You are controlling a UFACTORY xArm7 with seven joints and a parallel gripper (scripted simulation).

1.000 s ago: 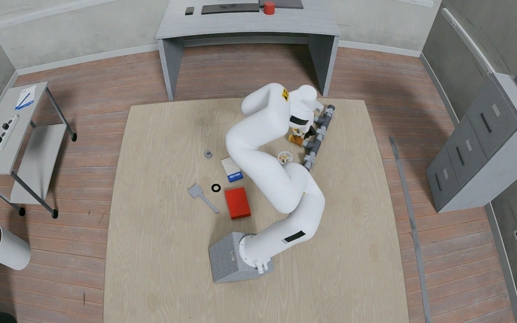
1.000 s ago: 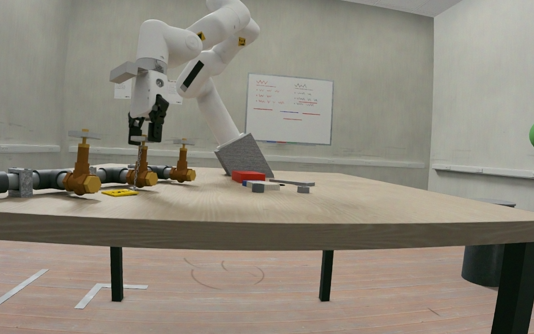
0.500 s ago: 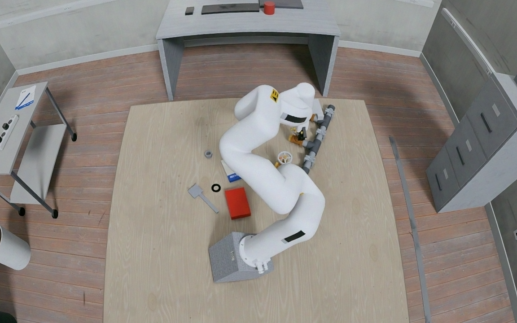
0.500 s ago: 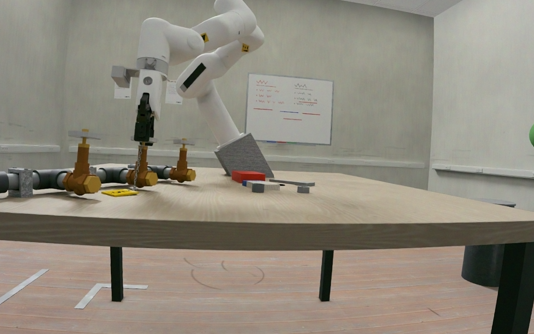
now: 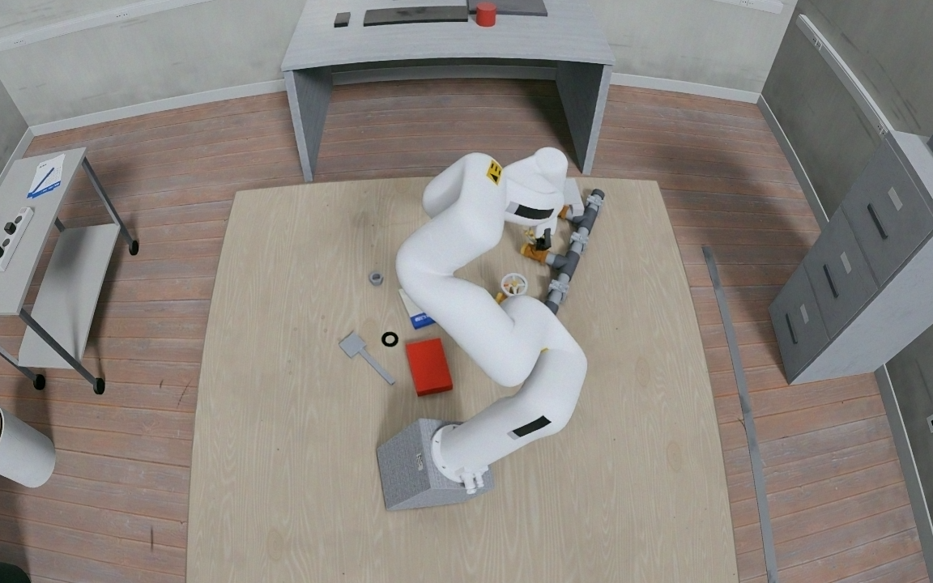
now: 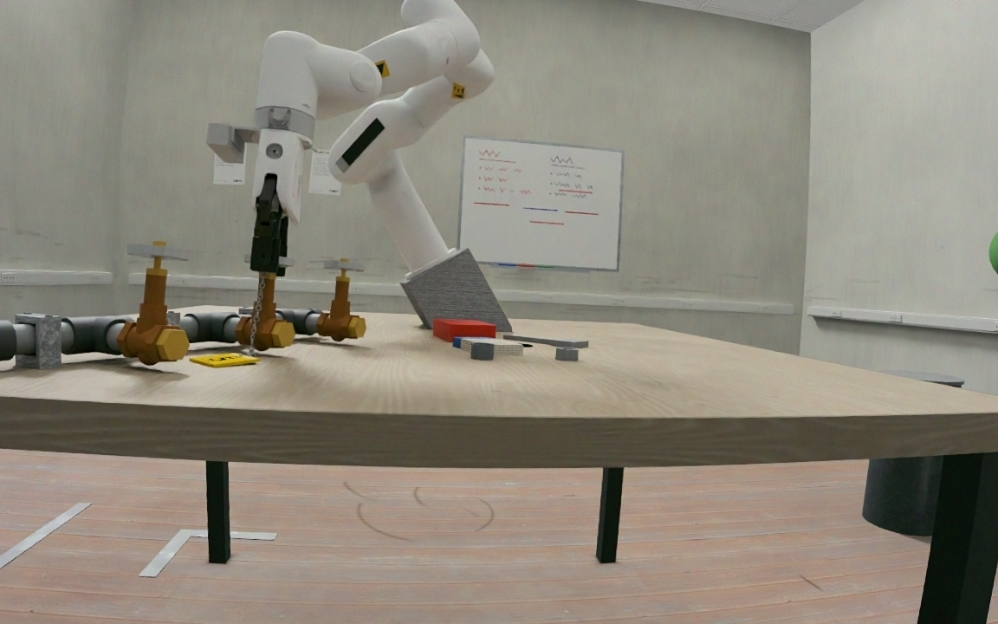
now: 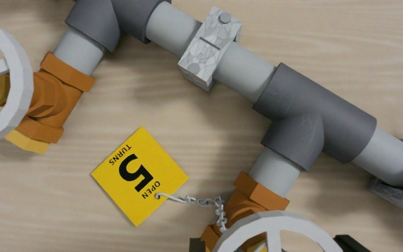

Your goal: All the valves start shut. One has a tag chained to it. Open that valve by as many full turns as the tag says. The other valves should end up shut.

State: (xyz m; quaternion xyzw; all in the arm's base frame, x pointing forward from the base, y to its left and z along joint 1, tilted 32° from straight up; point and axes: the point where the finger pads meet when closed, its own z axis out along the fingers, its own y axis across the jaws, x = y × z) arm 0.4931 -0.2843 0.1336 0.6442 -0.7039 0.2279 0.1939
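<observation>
The yellow tag lies 110 mm below my hand, 80 mm ahead of it and 30 mm to the right of it. Round my hand: blue-and-white box: 310 mm to the left, 110 mm below, 70 mm behind; then red block: 320 mm to the left, 240 mm behind, 100 mm below; then grey nut: 400 mm to the left, 110 mm below, 30 mm ahead.
</observation>
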